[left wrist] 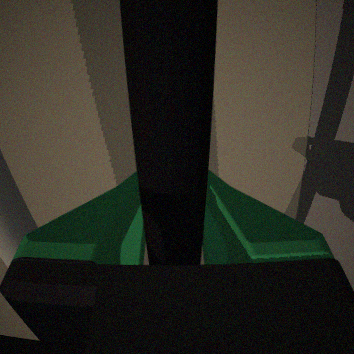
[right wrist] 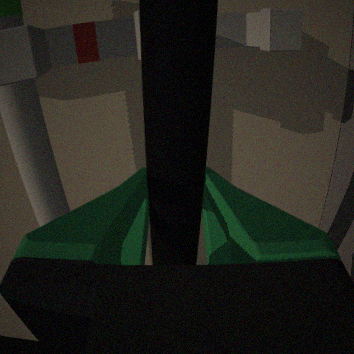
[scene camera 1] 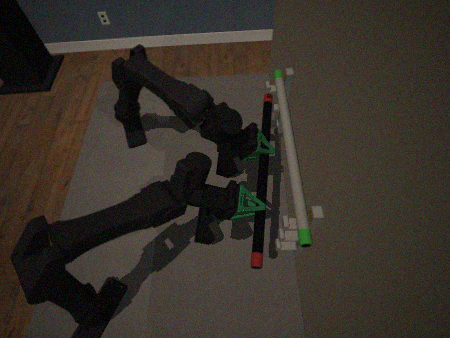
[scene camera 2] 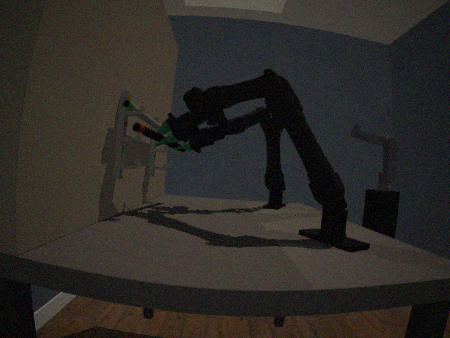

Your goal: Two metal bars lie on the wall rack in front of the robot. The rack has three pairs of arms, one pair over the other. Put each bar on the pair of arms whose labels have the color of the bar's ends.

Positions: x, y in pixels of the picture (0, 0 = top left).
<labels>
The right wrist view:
right gripper: 175, 178
wall panel: 274, 115
</labels>
